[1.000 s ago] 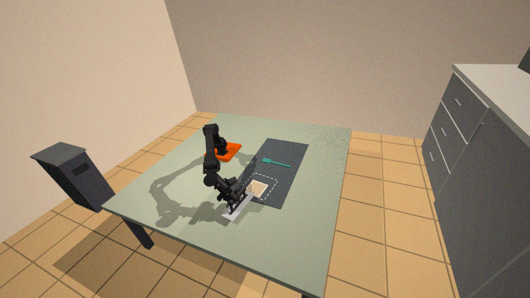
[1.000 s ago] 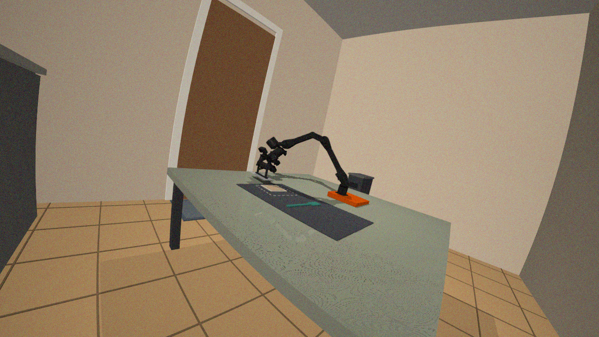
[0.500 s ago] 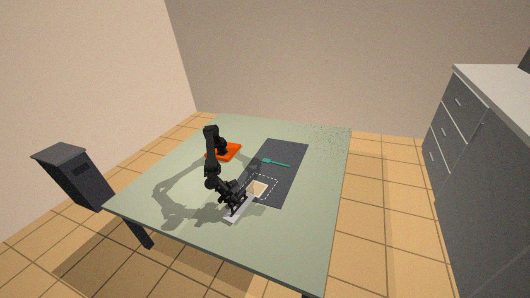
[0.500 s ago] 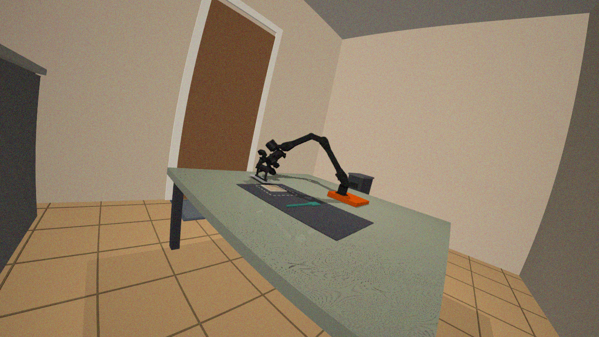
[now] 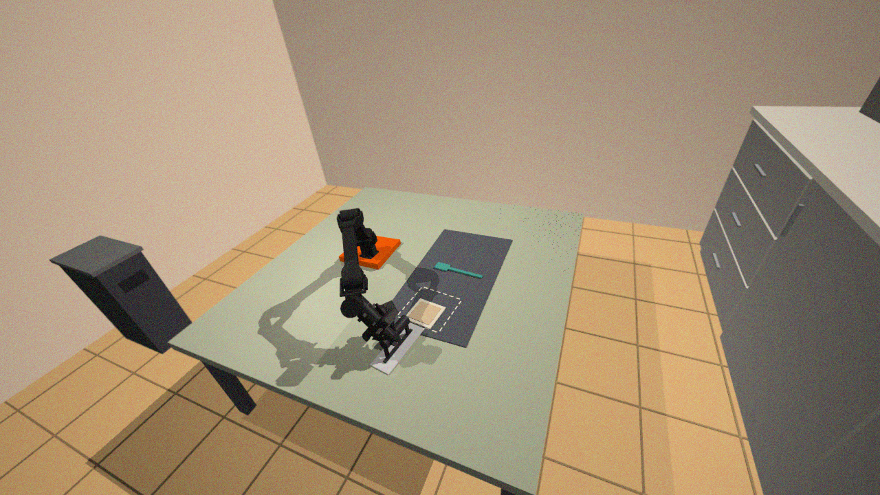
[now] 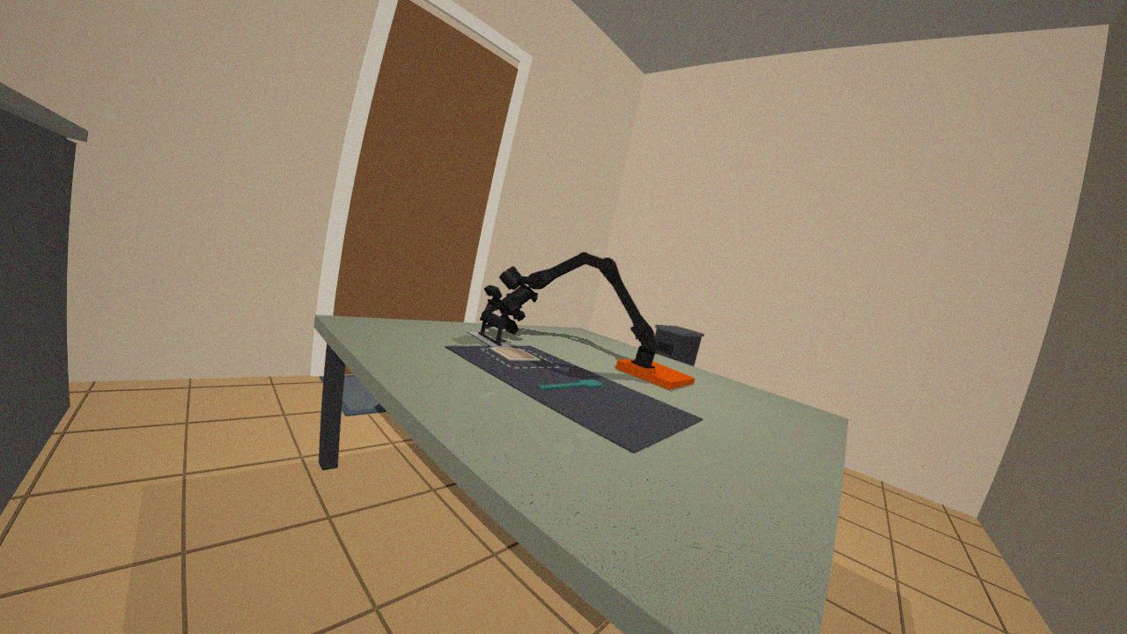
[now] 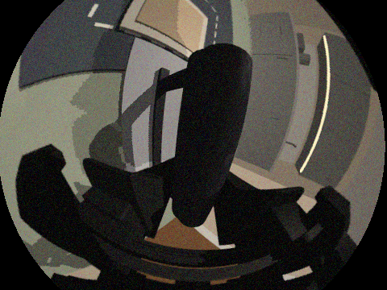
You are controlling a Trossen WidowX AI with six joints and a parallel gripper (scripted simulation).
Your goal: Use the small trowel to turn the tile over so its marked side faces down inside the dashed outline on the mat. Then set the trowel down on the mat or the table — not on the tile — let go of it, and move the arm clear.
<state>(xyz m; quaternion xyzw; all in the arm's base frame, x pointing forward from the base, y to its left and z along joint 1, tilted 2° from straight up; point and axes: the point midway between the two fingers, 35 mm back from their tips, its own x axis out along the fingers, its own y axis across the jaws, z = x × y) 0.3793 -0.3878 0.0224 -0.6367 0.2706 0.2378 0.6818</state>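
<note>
Now: gripper tip 45 cm to the right of the teal trowel, 4 cm above it and 2 cm past it. From my gripper tip the other things lie so: dark mat: 41 cm to the left, 7 cm below, 1 cm behind; tile: 18 cm to the left, 5 cm below, 1 cm behind.
</note>
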